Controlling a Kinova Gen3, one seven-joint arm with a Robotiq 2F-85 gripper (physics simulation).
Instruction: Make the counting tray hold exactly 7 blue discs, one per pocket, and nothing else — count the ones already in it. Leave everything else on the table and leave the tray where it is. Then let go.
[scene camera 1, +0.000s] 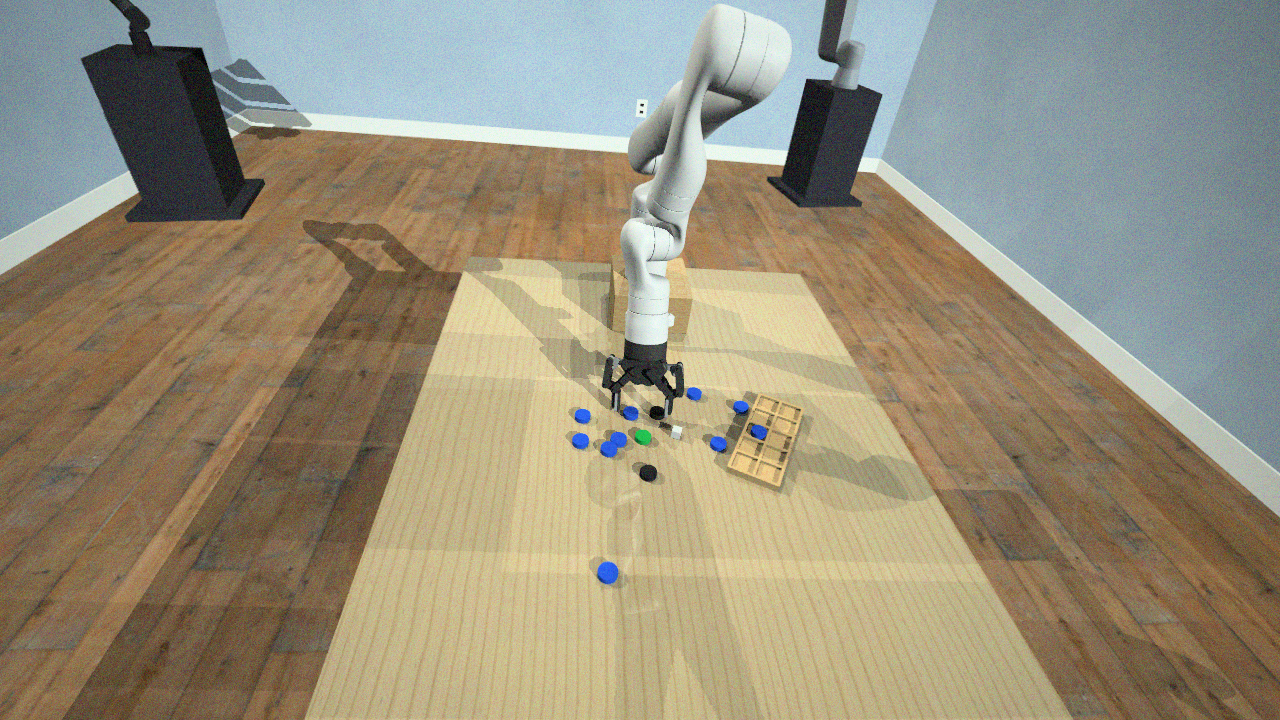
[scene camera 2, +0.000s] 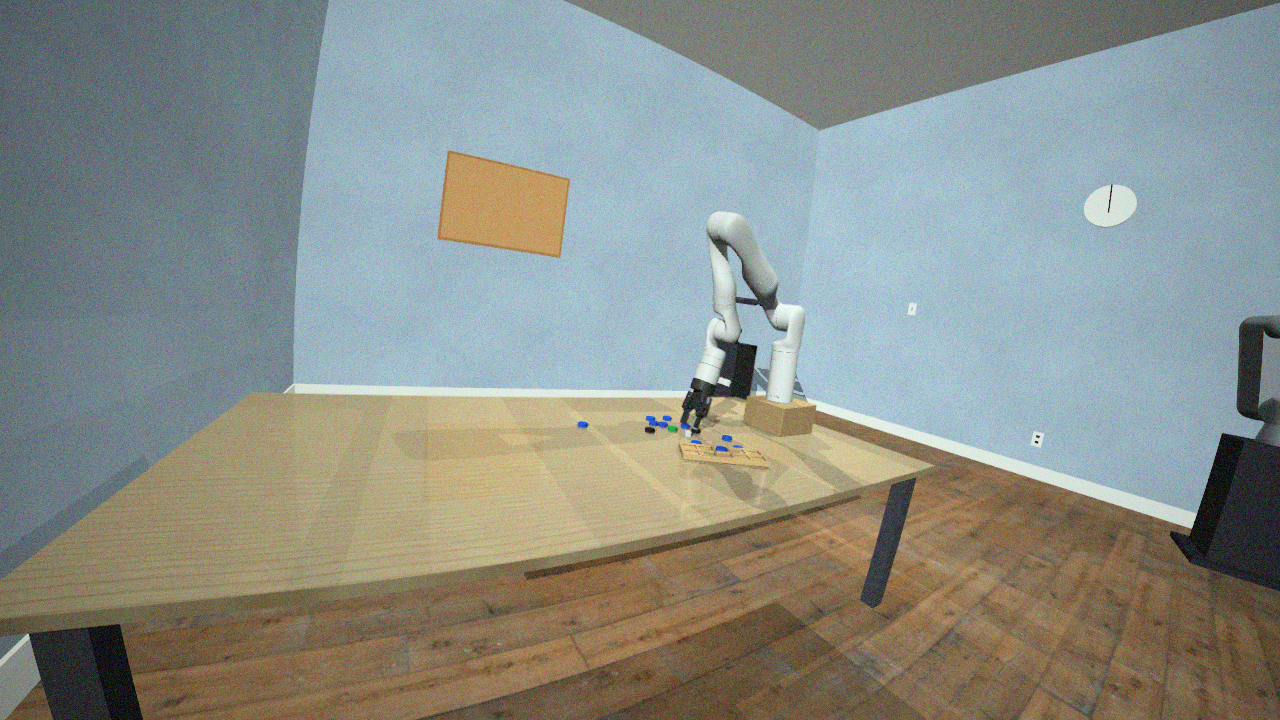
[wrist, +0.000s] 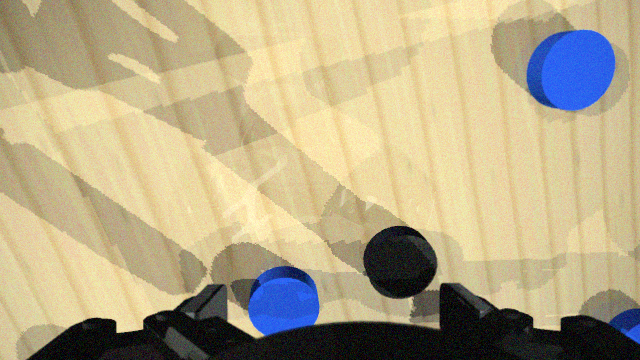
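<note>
The tan counting tray (scene camera 1: 752, 472) (scene camera 2: 723, 462) lies on the right, with one blue disc (scene camera 1: 759, 431) (scene camera 2: 721, 448) in its left column of pockets. Two blue discs (scene camera 1: 741, 407) (scene camera 1: 718, 444) lie outside along its left side. My gripper (scene camera 1: 642, 411) (scene camera 2: 691, 428) (wrist: 333, 308) is open and empty, low over the table. In the wrist view a blue disc (wrist: 283, 306) (scene camera 1: 631, 413) shows between the fingertips, nearer the left one, and a black disc (wrist: 400, 262) (scene camera 1: 657, 412) shows near the right one. Another blue disc (scene camera 1: 693, 394) (wrist: 577, 70) lies behind to the right.
More blue discs (scene camera 1: 582, 416) (scene camera 1: 580, 440) (scene camera 1: 608, 448) (scene camera 1: 618, 438) lie left of the gripper. A green disc (scene camera 1: 643, 437), a white cube (scene camera 1: 676, 432) and a second black disc (scene camera 1: 648, 472) lie in front. A lone blue disc (scene camera 1: 607, 573) (scene camera 2: 582, 424) lies farther forward.
</note>
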